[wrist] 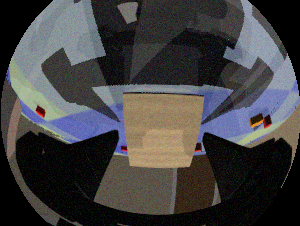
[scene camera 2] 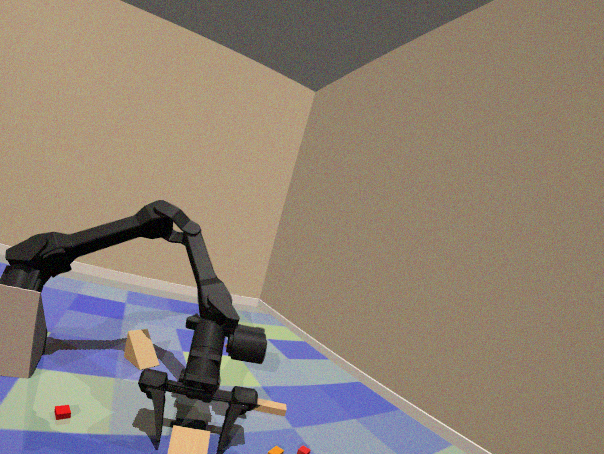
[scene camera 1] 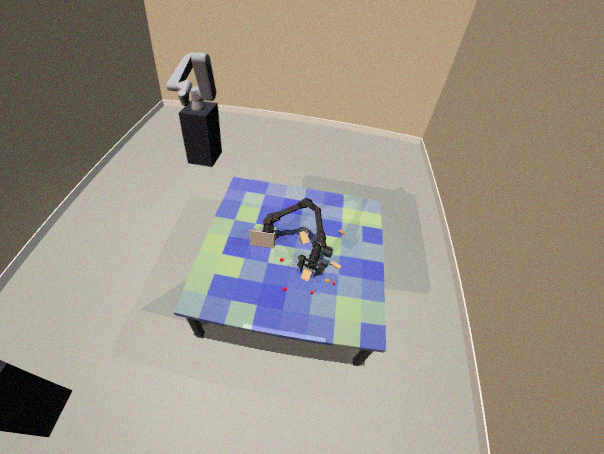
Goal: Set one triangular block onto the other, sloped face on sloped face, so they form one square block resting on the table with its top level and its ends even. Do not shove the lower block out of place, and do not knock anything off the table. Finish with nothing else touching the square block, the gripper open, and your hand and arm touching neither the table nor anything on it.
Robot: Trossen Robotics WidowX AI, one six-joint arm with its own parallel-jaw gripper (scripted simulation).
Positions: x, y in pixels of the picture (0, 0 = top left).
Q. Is my gripper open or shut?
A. Open.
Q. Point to a tan triangular block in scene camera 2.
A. At 139, 350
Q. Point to a tan triangular block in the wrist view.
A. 161, 129
